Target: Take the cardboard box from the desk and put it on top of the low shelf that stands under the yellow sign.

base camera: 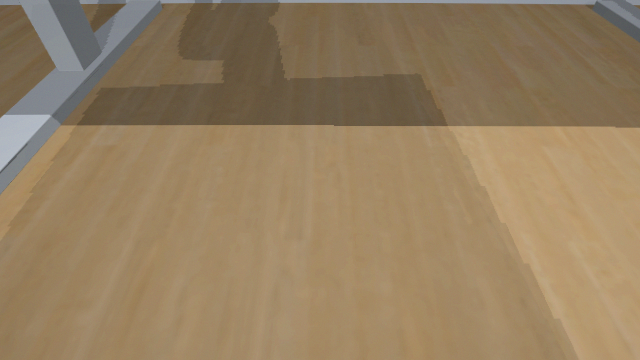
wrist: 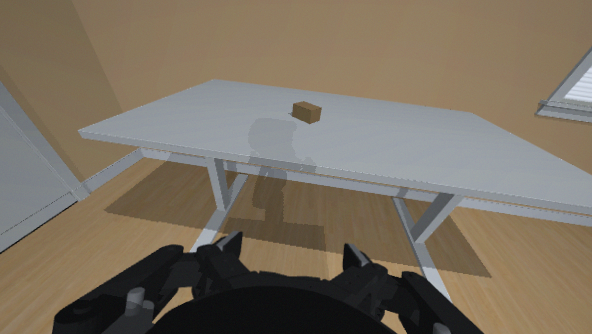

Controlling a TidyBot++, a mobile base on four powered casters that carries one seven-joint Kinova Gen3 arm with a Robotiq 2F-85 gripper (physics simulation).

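Places are measured from the arm's base along level axes (x back, y right, z up), in metres.
Where they show: gripper, fingertip midpoint: [wrist: 292,249].
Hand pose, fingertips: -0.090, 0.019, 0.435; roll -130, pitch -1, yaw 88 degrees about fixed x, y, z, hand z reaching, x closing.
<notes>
Each offset is from my fingertips to the top centre of the thing, as dx, dy, dz. "spot": to the spot under its first point. Level surfaces: height alone.
The cardboard box {-0.596, +0.028, -0.062} [wrist: 306,112] is a small brown block lying on the light grey desk {dz -0.112} [wrist: 400,145], near the middle of its depth and slightly left of the middle of its length in the wrist view. My gripper [wrist: 292,249] is open and empty, at the bottom of the wrist view. It is apart from the box, in front of the desk's near edge. The low shelf and the yellow sign do not show in either view.
A desk leg and its foot {spot: -0.601, -0.399, -0.812} [base camera: 75,92] stand at the left of the base view; another foot [base camera: 617,17] shows at the far right. A tan wall [wrist: 325,45] stands behind the desk. A white door [wrist: 25,170] is at the left and a window {spot: -0.942, +1.434, +0.066} [wrist: 577,90] at the right.
</notes>
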